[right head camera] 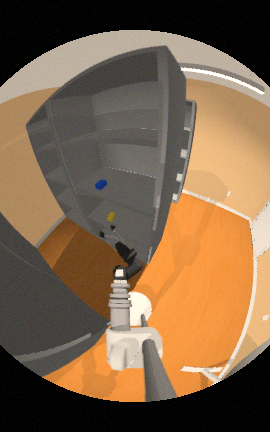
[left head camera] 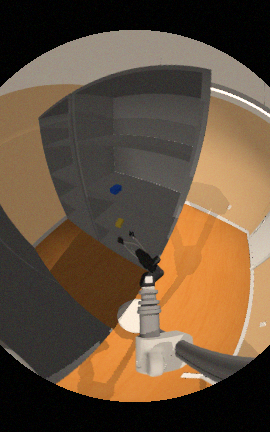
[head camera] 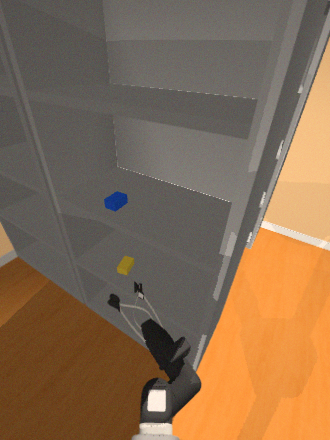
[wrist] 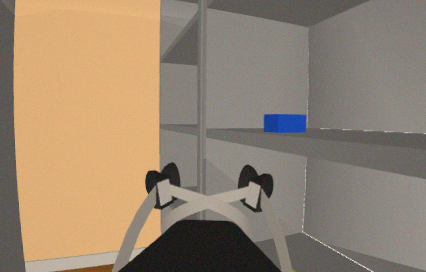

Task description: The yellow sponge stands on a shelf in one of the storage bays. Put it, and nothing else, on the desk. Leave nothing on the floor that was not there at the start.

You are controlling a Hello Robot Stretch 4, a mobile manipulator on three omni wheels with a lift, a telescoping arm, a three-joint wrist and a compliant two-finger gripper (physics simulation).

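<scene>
The yellow sponge lies on a lower shelf of the grey storage unit, in the bay right of the upright divider. A sliver of yellow shows at the bottom edge of the wrist view. My gripper is open and empty, its two dark fingertips apart. In the head view it appears just below the sponge, at the front of the bay; the exact gap in depth is hard to tell. I cannot make out the desk for certain.
A blue block stands on the shelf above the sponge. The divider is left of both. A large dark grey body is at the lower left. The unit's right side panel borders the bay.
</scene>
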